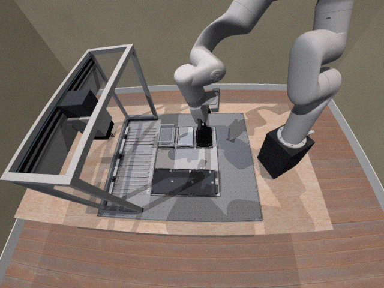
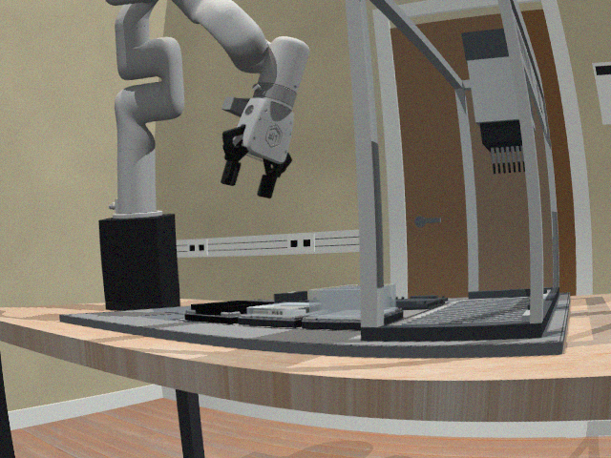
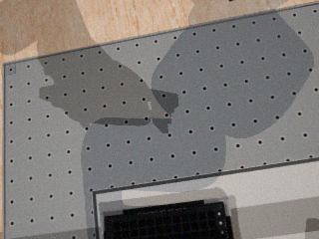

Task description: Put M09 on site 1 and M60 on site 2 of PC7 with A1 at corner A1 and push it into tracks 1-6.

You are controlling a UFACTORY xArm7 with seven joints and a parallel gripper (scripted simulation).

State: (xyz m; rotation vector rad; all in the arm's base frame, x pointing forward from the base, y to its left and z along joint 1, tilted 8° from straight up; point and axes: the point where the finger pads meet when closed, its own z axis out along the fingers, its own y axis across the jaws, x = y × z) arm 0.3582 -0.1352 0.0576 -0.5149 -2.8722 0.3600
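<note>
The 384-well plate M60 lies 10 cm ahead of my hand, 7 cm to the right of it and 21 cm below it. From my hand the other things lie so: nest S2: 10 cm ahead, 7 cm to the right, 22 cm below; then black plate m06: 1 cm behind, 5 cm to the right, 21 cm below; then deep-well block M09: 21 cm ahead, 9 cm to the right, 19 cm below.
</note>
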